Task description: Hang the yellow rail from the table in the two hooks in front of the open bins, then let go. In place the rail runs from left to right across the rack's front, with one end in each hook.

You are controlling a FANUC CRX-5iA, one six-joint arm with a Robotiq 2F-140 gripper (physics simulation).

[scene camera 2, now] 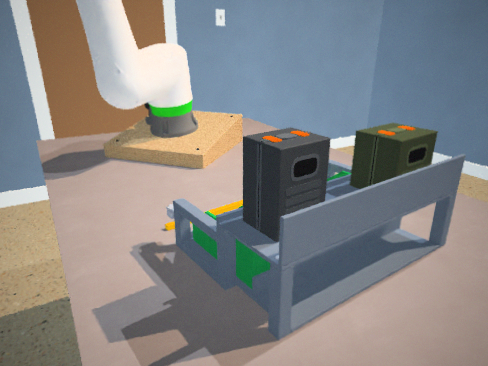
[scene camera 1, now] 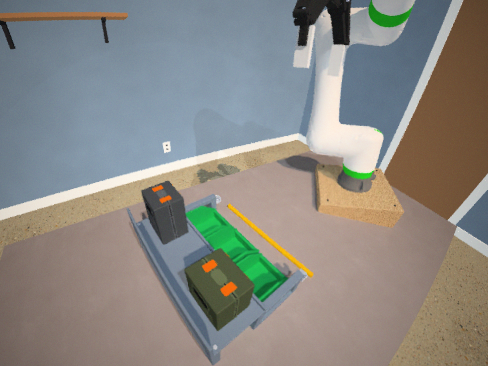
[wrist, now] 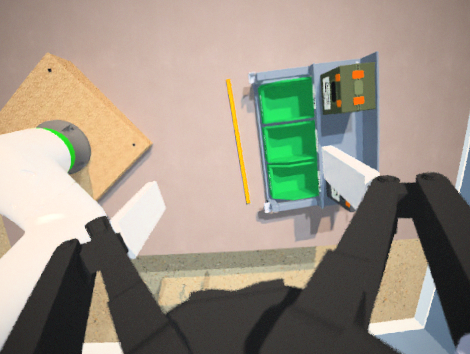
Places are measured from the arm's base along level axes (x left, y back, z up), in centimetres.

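Pixels of known places: gripper, between the fingertips: [scene camera 1: 319, 72] [wrist: 239, 179]; arm's base, origin of its link: [scene camera 2: 174, 128] [scene camera 1: 354, 182] [wrist: 62, 147].
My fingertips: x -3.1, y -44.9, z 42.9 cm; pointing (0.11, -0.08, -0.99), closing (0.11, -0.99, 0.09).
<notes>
For each thing: its top centre in the pictures, then the offset to it from my fingertips. "spot": a spot on its surface instead.
- yellow rail, centre of its top: [scene camera 2: 246, 200] [wrist: 239, 145] [scene camera 1: 265, 235] dz -48.3, dx -2.1, dy -3.5 cm
- front corner, a spot on its surface: [scene camera 2: 170, 210] [wrist: 271, 211] [scene camera 1: 212, 196] spot: dz -42.6, dx -22.1, dy -10.8 cm
- dark grey box, centre of its top: [scene camera 2: 286, 135] [scene camera 1: 161, 193] dz -26.9, dx -13.5, dy -29.6 cm
- olive box, centre of its top: [scene camera 2: 396, 129] [scene camera 1: 218, 276] [wrist: 358, 87] dz -29.4, dx +9.6, dy -28.8 cm
The yellow rail [scene camera 1: 270, 240] [scene camera 2: 227, 207] [wrist: 238, 141] lies on the table in front of the rack [scene camera 1: 192, 247] [scene camera 2: 370, 207] [wrist: 371, 140], apart from it and slightly askew to its front in the wrist view. A pale hook at one front corner [scene camera 1: 218, 199] [scene camera 2: 170, 210] [wrist: 267, 206] and another hook at the other corner [scene camera 1: 303, 274] [wrist: 252, 77] hold nothing. My gripper [scene camera 1: 319, 59] [wrist: 239, 179] is open and empty, high above the table; it does not show in scene camera 2. The dark grey box hides part of the rail in scene camera 2.
Open green bins [scene camera 1: 262, 275] [wrist: 290, 142] sit in the rack's front. A dark grey box [scene camera 1: 167, 215] [scene camera 2: 265, 185] and an olive box [scene camera 1: 220, 290] [scene camera 2: 375, 155] [wrist: 350, 90] stand on its rear shelf. The arm's wooden base [scene camera 1: 350, 207] [scene camera 2: 220, 135] [wrist: 90, 95] faces the rack's front.
</notes>
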